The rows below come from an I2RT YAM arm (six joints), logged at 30 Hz.
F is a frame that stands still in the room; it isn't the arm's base.
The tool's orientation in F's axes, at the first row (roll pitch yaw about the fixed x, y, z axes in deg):
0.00 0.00 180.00
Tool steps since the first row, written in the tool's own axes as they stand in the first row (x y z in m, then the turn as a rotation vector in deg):
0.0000 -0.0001 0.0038 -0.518 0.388 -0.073
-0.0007 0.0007 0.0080 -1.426 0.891 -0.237
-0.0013 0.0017 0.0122 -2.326 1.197 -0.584
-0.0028 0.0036 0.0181 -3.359 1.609 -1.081
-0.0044 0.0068 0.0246 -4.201 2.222 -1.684
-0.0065 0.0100 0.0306 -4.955 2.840 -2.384
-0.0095 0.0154 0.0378 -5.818 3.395 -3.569
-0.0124 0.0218 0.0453 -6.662 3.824 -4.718
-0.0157 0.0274 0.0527 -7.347 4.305 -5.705
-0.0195 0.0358 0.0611 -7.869 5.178 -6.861
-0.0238 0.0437 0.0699 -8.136 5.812 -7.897
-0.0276 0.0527 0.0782 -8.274 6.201 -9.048
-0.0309 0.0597 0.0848 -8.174 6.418 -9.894
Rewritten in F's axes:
0.0000 0.0001 0.0038 0.518 -0.388 -0.073
0.0007 -0.0007 0.0080 1.426 -0.891 -0.237
0.0013 -0.0017 0.0122 2.326 -1.197 -0.584
0.0028 -0.0036 0.0181 3.359 -1.609 -1.081
0.0044 -0.0068 0.0246 4.201 -2.222 -1.684
0.0065 -0.0100 0.0306 4.955 -2.840 -2.384
0.0095 -0.0154 0.0378 5.818 -3.395 -3.569
0.0124 -0.0218 0.0453 6.662 -3.824 -4.718
0.0157 -0.0274 0.0527 7.347 -4.305 -5.705
0.0195 -0.0358 0.0611 7.869 -5.178 -6.861
0.0238 -0.0437 0.0699 8.136 -5.812 -7.897
0.0276 -0.0527 0.0782 8.274 -6.201 -9.048
0.0309 -0.0597 0.0848 8.174 -6.418 -9.894

